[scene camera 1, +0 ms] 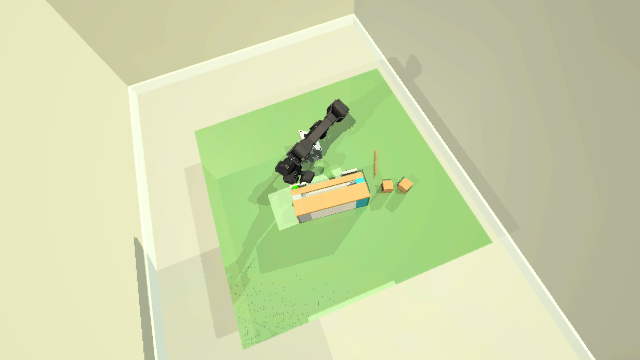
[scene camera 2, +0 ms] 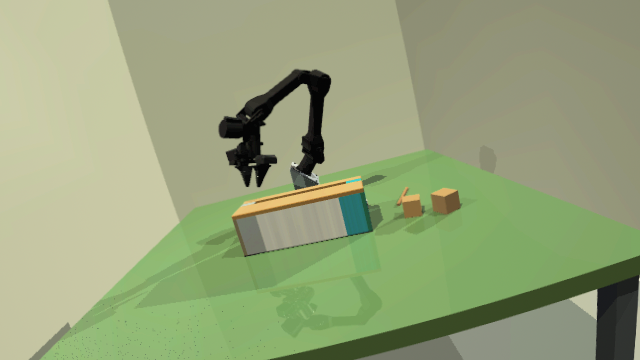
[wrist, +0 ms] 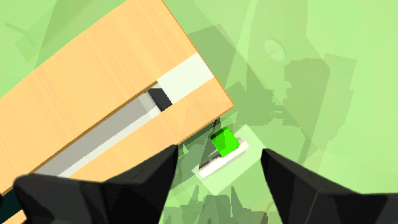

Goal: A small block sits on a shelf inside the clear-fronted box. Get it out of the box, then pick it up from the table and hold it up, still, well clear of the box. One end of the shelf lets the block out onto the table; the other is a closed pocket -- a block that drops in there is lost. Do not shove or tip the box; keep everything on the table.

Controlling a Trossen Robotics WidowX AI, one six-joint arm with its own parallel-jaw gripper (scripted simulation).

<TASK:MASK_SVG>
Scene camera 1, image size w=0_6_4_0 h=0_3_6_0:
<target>box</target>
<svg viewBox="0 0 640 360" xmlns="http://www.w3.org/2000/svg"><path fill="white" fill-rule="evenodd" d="M362 172L355 173L357 172L356 168L341 172L343 177L305 186L306 182L302 182L301 185L299 183L290 185L290 188L293 189L290 192L299 223L367 206L370 200L370 193Z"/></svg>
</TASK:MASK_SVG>
